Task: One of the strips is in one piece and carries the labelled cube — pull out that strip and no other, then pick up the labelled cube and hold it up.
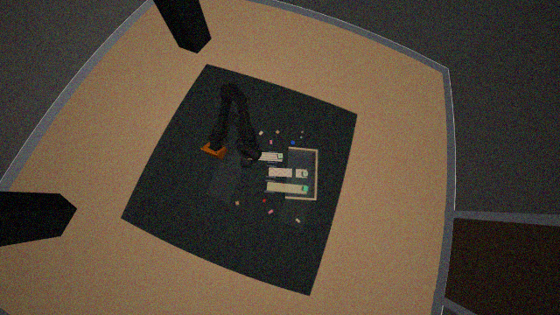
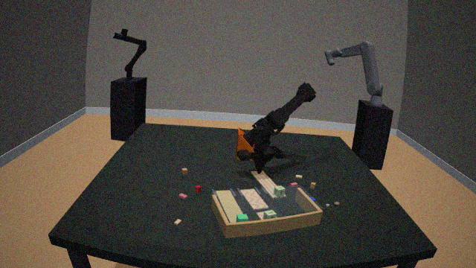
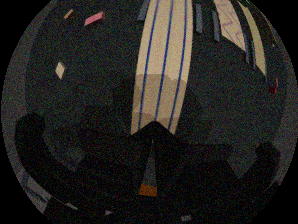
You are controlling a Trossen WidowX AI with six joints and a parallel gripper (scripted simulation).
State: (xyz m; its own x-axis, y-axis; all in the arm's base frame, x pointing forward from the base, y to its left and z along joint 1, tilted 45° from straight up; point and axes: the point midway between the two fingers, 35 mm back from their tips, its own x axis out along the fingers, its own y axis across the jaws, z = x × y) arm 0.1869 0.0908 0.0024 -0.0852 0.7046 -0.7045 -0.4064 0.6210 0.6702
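Now: the zigzag strip 230 mm ahead of my gripper tip and 10 mm to the right of it. Also, from my gripper tip: red cylinder (220 mm ahead, 210 mm to the right, 10 mm above).
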